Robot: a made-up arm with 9 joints. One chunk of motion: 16 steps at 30 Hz.
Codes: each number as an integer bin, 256 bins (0 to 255) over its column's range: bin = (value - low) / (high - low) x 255, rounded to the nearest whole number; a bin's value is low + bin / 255 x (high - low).
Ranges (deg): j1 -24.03..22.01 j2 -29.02..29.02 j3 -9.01..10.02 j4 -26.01..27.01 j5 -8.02..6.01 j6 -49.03..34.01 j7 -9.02..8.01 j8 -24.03..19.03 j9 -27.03..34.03
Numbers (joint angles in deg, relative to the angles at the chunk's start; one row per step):
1: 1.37 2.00 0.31 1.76 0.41 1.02 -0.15 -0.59 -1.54
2: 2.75 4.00 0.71 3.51 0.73 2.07 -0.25 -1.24 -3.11
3: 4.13 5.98 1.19 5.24 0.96 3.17 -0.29 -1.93 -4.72
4: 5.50 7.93 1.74 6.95 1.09 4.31 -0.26 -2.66 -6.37
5: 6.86 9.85 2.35 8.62 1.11 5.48 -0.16 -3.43 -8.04
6: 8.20 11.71 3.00 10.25 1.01 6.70 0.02 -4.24 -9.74
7: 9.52 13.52 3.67 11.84 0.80 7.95 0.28 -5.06 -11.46
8: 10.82 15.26 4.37 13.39 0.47 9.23 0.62 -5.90 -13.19
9: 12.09 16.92 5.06 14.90 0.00 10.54 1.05 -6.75 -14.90
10: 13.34 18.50 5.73 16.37 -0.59 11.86 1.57 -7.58 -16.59
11: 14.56 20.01 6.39 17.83 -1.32 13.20 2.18 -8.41 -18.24
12: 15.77 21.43 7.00 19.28 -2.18 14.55 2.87 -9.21 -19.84
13: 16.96 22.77 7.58 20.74 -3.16 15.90 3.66 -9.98 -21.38
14: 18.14 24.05 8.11 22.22 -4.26 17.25 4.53 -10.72 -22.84
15: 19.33 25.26 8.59 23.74 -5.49 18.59 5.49 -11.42 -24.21
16: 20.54 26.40 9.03 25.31 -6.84 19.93 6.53 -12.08 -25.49
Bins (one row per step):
1: 141 136 125 134 153 154 133 139 106
2: 148 145 130 142 159 157 131 135 100
3: 156 154 137 150 163 160 131 131 93
4: 164 162 144 159 166 164 131 127 86
5: 171 171 152 167 166 167 133 122 79
6: 179 179 161 174 164 171 135 117 72
7: 186 187 170 182 160 175 139 112 65
8: 193 195 179 189 154 179 144 107 58
9: 200 202 189 197 146 183 151 102 51
10: 207 209 198 204 135 187 159 97 44
11: 214 215 206 211 122 191 168 93 37
12: 220 222 215 218 106 195 178 88 30
13: 227 228 222 225 88 199 190 83 24
14: 234 233 229 232 68 204 203 79 17
15: 240 238 236 239 46 208 217 75 12
16: 247 243 242 247 21 212 233 71 6

